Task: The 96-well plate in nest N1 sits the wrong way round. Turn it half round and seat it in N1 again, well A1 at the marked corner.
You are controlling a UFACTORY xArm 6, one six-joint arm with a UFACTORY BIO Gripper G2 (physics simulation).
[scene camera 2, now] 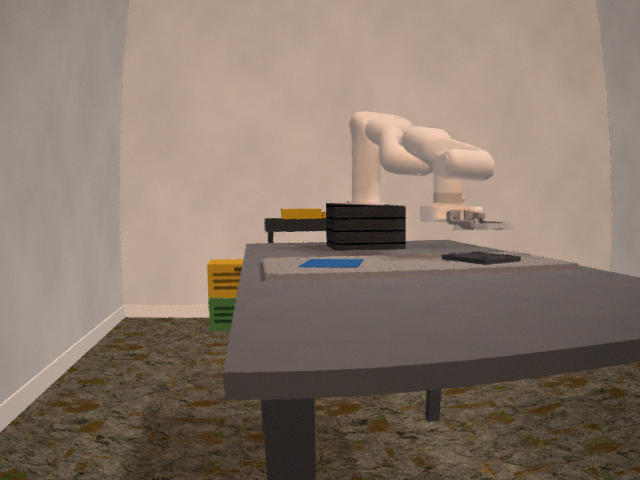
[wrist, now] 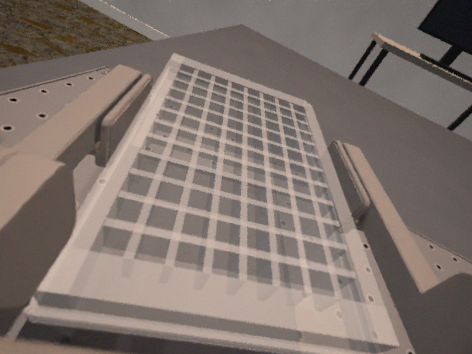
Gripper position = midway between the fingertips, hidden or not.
I see my gripper (scene camera 2: 488,225) and a clear 96-well plate (wrist: 220,215).
My gripper also shows in the wrist view (wrist: 242,125).
